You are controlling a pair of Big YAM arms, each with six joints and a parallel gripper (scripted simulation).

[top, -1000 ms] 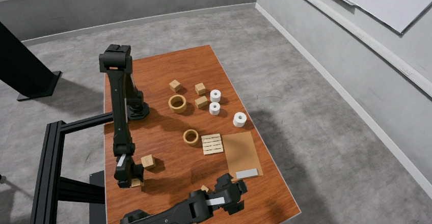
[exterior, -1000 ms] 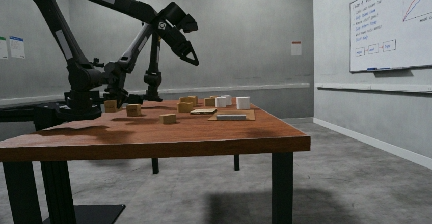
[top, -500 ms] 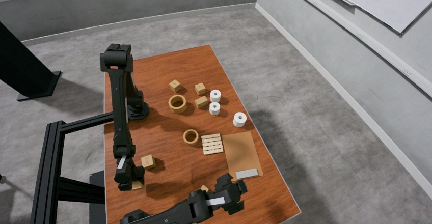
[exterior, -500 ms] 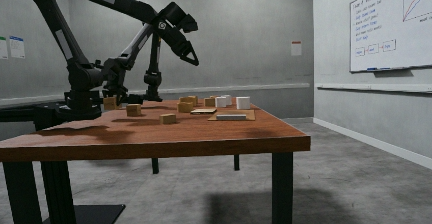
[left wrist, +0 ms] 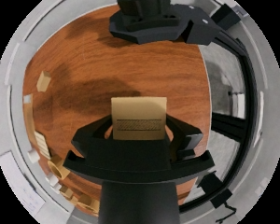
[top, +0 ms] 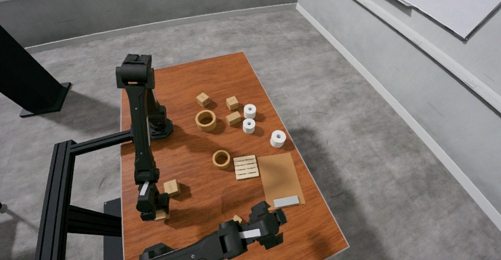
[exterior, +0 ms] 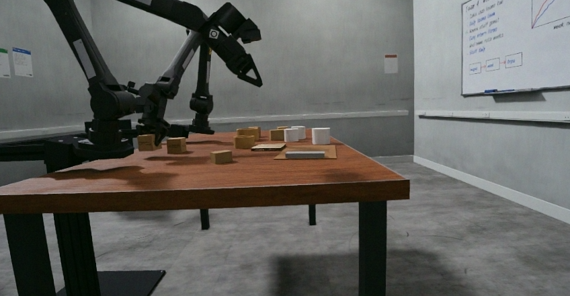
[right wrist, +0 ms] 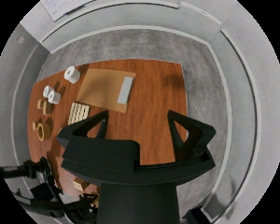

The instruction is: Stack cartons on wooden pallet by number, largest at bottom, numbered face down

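My left gripper is now 43 cm short of the wooden pallet, 15 cm to the right of it and 4 cm above it.
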